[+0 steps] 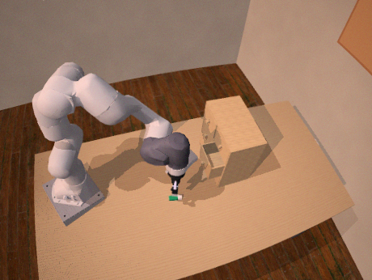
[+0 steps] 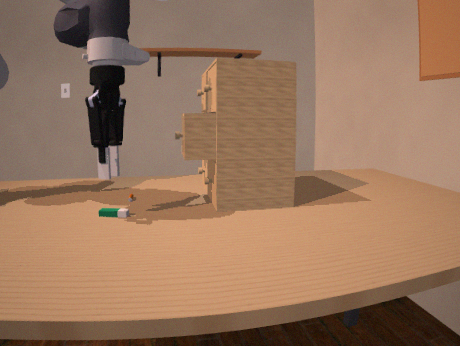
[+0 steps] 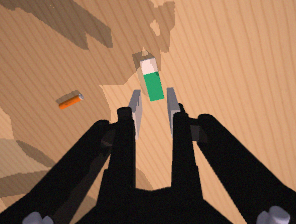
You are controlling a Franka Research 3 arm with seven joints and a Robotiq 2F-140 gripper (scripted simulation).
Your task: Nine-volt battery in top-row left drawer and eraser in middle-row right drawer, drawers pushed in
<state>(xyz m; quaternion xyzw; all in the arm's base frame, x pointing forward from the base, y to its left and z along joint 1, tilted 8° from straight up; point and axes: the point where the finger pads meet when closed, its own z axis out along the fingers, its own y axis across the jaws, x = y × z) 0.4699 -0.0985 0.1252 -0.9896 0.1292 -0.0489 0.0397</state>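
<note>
Now: the green-and-white eraser 110 mm below my hand and 10 mm ahead of it. Round my hand: small orange object: 140 mm to the left, 110 mm below, 10 mm ahead; then red nine-volt battery: 290 mm ahead, 230 mm to the left, 120 mm above.
</note>
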